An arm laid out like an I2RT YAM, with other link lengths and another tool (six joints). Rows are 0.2 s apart.
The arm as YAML. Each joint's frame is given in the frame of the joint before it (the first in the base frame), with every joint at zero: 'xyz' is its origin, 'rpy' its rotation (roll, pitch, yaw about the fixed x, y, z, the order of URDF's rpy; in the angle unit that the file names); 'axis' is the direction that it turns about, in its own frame. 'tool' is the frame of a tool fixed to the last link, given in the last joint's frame.
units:
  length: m
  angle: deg
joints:
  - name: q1
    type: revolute
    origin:
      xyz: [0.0, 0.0, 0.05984]
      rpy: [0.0, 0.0, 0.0]
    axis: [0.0, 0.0, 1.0]
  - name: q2
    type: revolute
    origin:
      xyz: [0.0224, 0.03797, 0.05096]
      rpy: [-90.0, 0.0, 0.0]
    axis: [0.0, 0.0, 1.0]
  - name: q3
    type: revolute
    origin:
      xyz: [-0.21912, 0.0, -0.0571]
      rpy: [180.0, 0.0, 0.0]
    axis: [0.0, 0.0, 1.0]
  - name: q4
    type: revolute
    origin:
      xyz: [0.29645, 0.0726, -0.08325]
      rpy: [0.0, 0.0, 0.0]
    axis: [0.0, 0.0, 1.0]
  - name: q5
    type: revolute
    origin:
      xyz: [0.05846, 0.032, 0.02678]
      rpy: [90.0, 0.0, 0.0]
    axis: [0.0, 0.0, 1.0]
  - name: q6
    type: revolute
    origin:
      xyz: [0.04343, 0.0, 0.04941]
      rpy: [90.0, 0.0, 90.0]
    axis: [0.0, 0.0, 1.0]
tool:
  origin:
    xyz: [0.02, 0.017, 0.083]
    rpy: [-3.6, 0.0, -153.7]
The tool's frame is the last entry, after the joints.
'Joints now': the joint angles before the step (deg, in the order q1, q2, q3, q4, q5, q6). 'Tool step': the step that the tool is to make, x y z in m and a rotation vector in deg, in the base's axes. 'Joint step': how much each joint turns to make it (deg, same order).
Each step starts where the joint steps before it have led.
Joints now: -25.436, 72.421, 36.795, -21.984, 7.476, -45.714
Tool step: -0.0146, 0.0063, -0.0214, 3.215, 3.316, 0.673
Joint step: -0.934, 0.553, -2.523, -1.238, -2.055, -0.665
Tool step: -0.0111, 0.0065, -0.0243, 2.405, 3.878, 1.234
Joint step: -0.273, 2.933, -1.668, 0.157, -1.036, -1.177
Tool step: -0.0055, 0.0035, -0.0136, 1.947, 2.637, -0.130
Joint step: -0.079, 2.935, 0.179, -0.493, -0.496, 0.256
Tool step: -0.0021, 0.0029, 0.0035, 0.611, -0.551, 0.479
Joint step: -0.083, -2.015, -0.824, -0.959, -0.940, -0.249
